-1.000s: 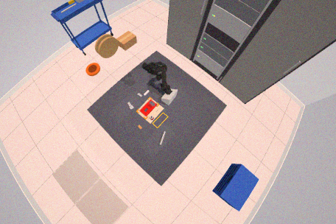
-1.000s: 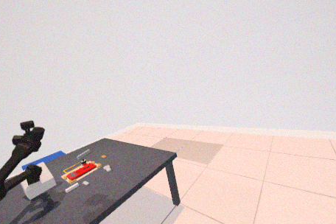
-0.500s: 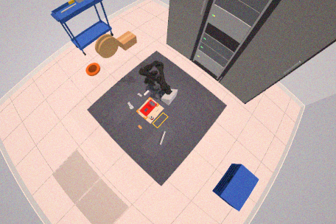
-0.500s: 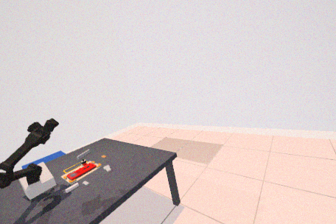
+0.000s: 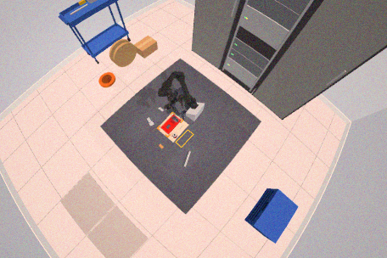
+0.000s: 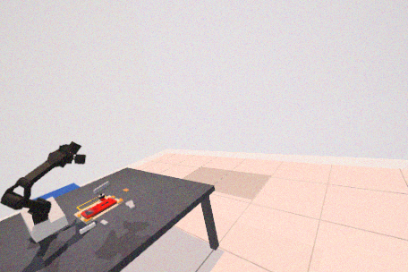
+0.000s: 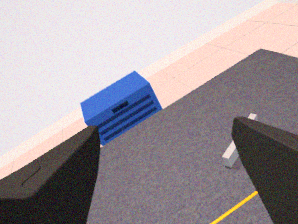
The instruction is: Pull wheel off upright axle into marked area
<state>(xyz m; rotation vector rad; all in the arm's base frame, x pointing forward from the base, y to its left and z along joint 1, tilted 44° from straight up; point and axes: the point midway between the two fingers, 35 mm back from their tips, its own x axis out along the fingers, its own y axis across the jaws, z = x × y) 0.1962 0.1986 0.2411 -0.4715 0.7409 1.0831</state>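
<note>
Right now my gripper tip is 360 mm above the wheel, 120 mm short of it and 30 mm to the right of it.
</note>
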